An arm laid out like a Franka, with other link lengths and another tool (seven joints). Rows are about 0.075 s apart.
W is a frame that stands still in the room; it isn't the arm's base.
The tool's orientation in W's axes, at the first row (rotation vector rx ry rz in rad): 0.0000, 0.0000, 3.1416
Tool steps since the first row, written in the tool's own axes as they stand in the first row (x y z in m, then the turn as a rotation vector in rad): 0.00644, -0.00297, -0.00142, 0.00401, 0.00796, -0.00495; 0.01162, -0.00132, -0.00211, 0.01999, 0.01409, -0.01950; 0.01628, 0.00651, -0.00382, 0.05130, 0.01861, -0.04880; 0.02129, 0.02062, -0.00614, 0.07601, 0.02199, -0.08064; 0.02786, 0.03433, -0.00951, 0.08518, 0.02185, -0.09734; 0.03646, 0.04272, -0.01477, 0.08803, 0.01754, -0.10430; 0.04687, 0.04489, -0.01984, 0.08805, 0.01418, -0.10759; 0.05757, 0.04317, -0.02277, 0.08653, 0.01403, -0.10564; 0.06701, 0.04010, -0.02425, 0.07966, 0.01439, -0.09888; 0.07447, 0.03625, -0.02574, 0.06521, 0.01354, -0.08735
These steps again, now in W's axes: -0.00644, 0.00297, -0.00142, -0.00401, -0.00796, -0.00495; -0.01162, 0.00132, -0.00211, -0.01999, -0.01409, -0.01950; -0.01628, -0.00651, -0.00382, -0.05130, -0.01861, -0.04880; -0.02129, -0.02062, -0.00614, -0.07601, -0.02199, -0.08064; -0.02786, -0.03433, -0.00951, -0.08518, -0.02185, -0.09734; -0.03646, -0.04272, -0.01477, -0.08803, -0.01754, -0.10430; -0.04687, -0.04489, -0.01984, -0.08805, -0.01418, -0.10759; -0.05757, -0.04317, -0.02277, -0.08653, -0.01403, -0.10564; -0.06701, -0.04010, -0.02425, -0.07966, -0.01439, -0.09888; -0.07447, -0.03625, -0.02574, -0.06521, -0.01354, -0.08735
